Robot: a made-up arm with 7 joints.
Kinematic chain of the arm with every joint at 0, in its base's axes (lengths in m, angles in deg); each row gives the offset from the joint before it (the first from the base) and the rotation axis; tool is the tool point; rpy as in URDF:
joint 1: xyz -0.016 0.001 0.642 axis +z
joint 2: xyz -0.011 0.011 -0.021 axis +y
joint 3: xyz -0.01 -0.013 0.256 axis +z
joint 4: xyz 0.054 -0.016 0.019 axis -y
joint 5: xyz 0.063 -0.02 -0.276 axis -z
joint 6: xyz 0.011 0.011 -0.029 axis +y
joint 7: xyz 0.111 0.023 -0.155 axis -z
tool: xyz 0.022 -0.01 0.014 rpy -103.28 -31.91 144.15
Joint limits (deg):
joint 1: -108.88..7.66
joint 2: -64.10..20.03
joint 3: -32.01..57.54
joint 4: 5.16..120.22
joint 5: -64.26..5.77
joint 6: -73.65..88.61
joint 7: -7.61..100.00
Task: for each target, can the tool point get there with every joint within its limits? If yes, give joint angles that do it. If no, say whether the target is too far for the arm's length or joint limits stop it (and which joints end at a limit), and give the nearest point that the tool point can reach.
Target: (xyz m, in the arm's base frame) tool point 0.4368 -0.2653 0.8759
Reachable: yes | joints -79.62 5.78 40.52 76.21 -57.82 -0.46 37.34
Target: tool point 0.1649 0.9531 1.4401
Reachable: no: too far | nearest point 0.0936 0.5780 1.1131 | short by 0.503 m
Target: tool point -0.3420 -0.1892 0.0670
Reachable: no: joint limits stop it (at a limit: joint 1, joint 2, joint 5, joint 7) | nearest point -0.2376 -0.1549 0.3850 | short by 0.336 m
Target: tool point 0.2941 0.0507 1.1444
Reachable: yes | joints -62.02 -19.62 40.16 81.30 -21.07 -44.57 75.68
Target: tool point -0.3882 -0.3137 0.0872
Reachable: no: joint limits stop it (at a limit: joint 1, joint 2, joint 5, joint 7) | nearest point -0.2603 -0.2283 0.4069 | short by 0.355 m
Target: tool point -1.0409 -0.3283 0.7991
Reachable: no: too far | nearest point -0.5128 -0.3035 0.8110 | short by 0.529 m
